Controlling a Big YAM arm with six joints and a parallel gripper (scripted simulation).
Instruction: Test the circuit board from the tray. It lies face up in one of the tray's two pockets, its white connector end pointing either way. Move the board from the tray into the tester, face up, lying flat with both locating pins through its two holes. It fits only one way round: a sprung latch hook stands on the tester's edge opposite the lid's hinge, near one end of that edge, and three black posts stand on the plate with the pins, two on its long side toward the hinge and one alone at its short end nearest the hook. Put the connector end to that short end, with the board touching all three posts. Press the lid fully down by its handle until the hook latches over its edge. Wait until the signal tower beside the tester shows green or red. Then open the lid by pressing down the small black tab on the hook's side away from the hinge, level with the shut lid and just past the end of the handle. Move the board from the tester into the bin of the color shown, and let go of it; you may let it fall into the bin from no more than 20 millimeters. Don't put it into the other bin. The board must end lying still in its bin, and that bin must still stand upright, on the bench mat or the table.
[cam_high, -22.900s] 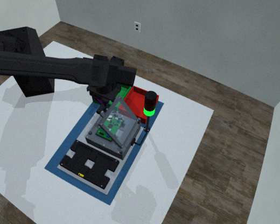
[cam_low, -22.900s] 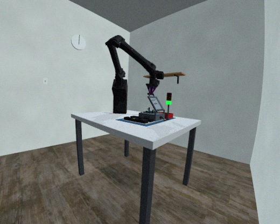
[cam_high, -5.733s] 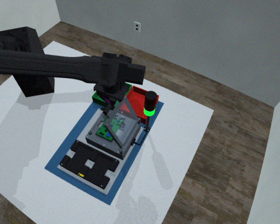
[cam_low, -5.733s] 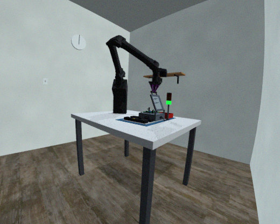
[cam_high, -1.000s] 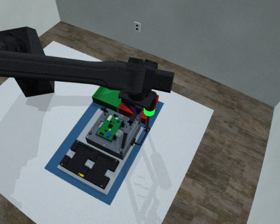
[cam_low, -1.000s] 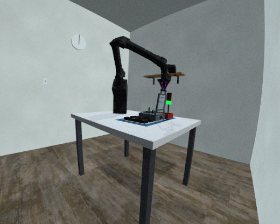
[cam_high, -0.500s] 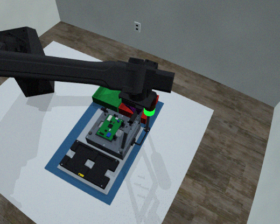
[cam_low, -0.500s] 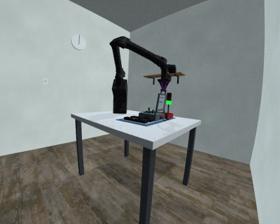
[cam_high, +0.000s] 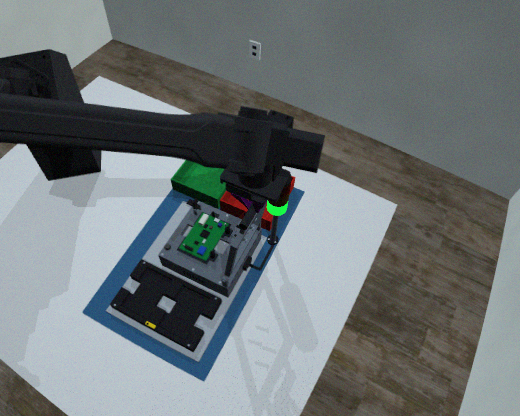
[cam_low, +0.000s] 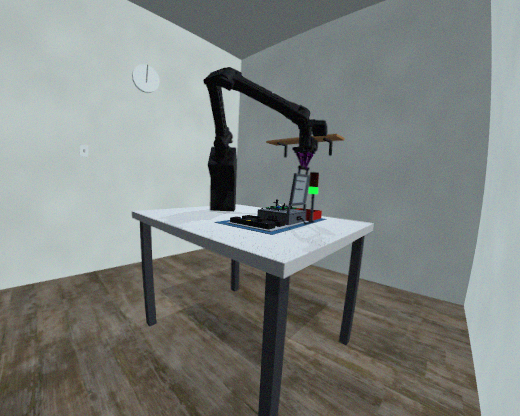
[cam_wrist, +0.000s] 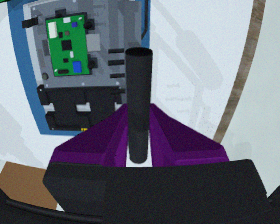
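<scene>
Right now my hand is 20 cm above the green circuit board, 12 cm past it and 3 cm to the right of it. From my hand the other things lie so: black latch hook: 19 cm below, 17 cm behind, 9 cm to the left; red bin: 26 cm below, 21 cm to the left, 4 cm behind; tester lid: 9 cm below, 1 cm behind.
</scene>
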